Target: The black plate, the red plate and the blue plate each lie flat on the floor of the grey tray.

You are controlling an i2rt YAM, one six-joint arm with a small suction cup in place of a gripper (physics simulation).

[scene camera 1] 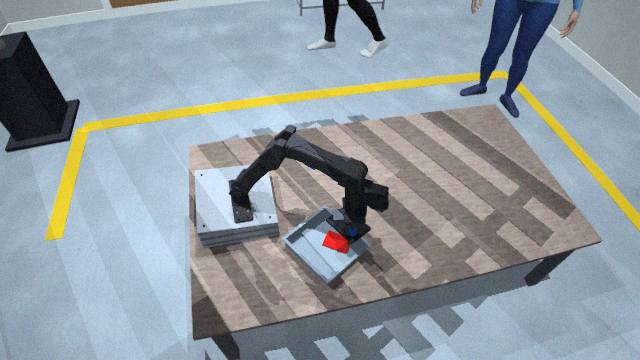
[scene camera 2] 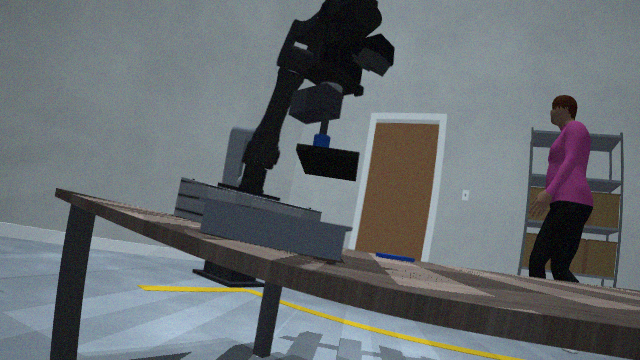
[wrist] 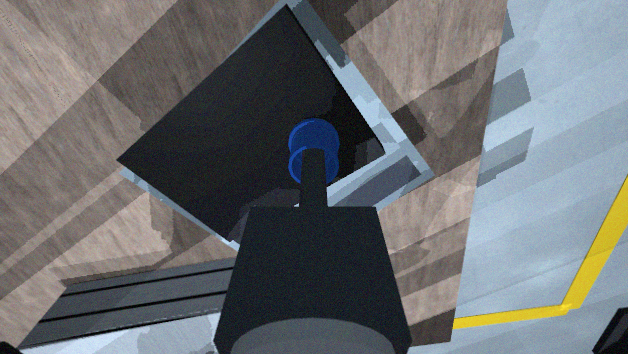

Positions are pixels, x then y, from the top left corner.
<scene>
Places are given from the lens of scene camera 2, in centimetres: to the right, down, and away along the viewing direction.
my suction cup [scene camera 2: 322, 140]: 0, -6, 55
black plate [scene camera 2: 321, 161]: 0, -3, 57
</scene>
